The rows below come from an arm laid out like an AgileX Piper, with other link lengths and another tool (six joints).
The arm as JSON. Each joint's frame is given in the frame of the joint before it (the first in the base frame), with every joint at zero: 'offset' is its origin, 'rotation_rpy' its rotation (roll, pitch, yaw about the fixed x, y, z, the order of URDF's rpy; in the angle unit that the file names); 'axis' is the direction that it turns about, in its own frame. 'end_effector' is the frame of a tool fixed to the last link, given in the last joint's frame.
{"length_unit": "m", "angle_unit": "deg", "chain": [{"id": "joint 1", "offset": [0.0, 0.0, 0.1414], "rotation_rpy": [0.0, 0.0, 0.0], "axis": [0.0, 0.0, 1.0]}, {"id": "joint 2", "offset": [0.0, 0.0, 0.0], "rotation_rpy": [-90.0, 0.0, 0.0], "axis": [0.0, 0.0, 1.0]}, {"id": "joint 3", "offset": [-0.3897, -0.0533, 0.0], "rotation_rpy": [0.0, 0.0, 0.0], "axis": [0.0, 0.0, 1.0]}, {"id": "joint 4", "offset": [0.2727, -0.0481, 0.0], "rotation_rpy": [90.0, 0.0, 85.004], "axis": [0.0, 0.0, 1.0]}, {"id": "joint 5", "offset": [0.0, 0.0, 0.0], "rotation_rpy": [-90.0, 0.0, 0.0], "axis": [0.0, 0.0, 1.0]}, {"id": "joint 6", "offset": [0.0, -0.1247, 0.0], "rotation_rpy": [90.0, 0.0, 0.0], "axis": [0.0, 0.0, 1.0]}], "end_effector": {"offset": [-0.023, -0.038, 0.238], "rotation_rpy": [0.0, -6.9, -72.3]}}
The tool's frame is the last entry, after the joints.
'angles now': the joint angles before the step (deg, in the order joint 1, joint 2, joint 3, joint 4, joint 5, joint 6). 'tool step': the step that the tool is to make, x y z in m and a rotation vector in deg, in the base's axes. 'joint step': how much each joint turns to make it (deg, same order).
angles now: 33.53, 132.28, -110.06, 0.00, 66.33, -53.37
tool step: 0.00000, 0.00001, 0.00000, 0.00, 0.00, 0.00
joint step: 0.00, 0.00, 0.00, 0.00, 0.00, 0.00
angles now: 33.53, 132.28, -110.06, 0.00, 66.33, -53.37
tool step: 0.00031, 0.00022, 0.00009, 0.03, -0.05, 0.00
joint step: 0.00, 0.00, -0.01, 0.00, -0.05, 0.00
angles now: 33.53, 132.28, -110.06, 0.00, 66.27, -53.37
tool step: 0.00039, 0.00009, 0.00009, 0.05, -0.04, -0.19
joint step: 0.00, 0.00, 0.00, 0.00, -0.06, 0.19
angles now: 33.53, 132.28, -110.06, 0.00, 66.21, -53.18
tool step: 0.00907, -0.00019, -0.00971, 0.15, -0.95, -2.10
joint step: 0.05, 0.87, 0.51, -0.73, -2.24, 2.41
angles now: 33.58, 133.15, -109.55, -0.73, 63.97, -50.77
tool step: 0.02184, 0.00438, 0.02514, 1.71, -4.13, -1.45
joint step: -0.06, -1.73, 0.05, -1.25, -2.67, 1.86
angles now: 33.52, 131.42, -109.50, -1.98, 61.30, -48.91
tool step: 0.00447, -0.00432, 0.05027, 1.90, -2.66, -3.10
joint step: 0.01, -4.41, 0.00, -0.66, 1.26, 3.32
